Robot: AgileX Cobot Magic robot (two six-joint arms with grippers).
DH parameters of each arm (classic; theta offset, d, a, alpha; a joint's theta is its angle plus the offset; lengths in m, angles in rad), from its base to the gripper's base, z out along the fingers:
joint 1: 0 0.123 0 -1.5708
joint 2: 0.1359 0 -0.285 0
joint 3: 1.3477 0 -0.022 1.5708
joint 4: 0 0.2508 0 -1.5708
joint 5: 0 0 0.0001 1.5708
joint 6: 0 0.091 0 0
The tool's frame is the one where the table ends.
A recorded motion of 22 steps. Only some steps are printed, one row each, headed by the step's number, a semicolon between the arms.
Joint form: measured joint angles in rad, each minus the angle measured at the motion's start. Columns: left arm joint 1, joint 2, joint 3, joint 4, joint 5, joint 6; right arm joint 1, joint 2, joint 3, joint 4, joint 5, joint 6.
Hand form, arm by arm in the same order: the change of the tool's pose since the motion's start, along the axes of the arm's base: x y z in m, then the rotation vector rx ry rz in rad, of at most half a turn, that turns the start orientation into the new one. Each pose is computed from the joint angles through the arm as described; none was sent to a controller.
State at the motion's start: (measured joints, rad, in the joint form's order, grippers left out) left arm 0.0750 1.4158 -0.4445 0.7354 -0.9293 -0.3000; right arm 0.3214 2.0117 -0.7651 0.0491 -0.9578 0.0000
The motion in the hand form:
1: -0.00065 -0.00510 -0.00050 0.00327 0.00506 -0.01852; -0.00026 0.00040 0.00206 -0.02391 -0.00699 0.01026
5: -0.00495 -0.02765 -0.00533 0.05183 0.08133 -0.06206; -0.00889 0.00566 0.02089 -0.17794 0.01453 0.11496
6: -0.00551 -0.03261 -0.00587 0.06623 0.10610 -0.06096; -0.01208 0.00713 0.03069 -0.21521 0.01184 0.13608
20: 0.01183 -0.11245 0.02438 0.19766 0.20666 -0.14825; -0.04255 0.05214 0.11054 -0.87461 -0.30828 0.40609
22: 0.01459 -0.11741 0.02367 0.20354 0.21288 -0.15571; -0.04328 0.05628 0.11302 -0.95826 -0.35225 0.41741
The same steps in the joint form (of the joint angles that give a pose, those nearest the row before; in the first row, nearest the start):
1: -0.0215 -0.0003 0.0000 0.0000 0.0069 0.0000; 0.0000 -0.0075 0.0000 -0.0059 0.0075 -0.0233
5: -0.1380 -0.0168 -0.0028 -0.0247 0.1342 0.0000; 0.0056 -0.1032 0.0090 -0.0882 0.1639 -0.1294
6: -0.1694 -0.0231 -0.0081 -0.0406 0.1826 0.0000; 0.0108 -0.1435 0.0101 -0.0990 0.2133 -0.1591
20: -0.5222 0.0161 -0.2658 -0.1469 0.6169 -0.0002; 0.1730 -0.3867 -0.0598 -0.0409 0.4934 -0.9315
22: -0.5347 0.0337 -0.2836 -0.1472 0.6270 -0.0011; 0.1889 -0.3867 -0.0675 -0.0034 0.4906 -1.0554

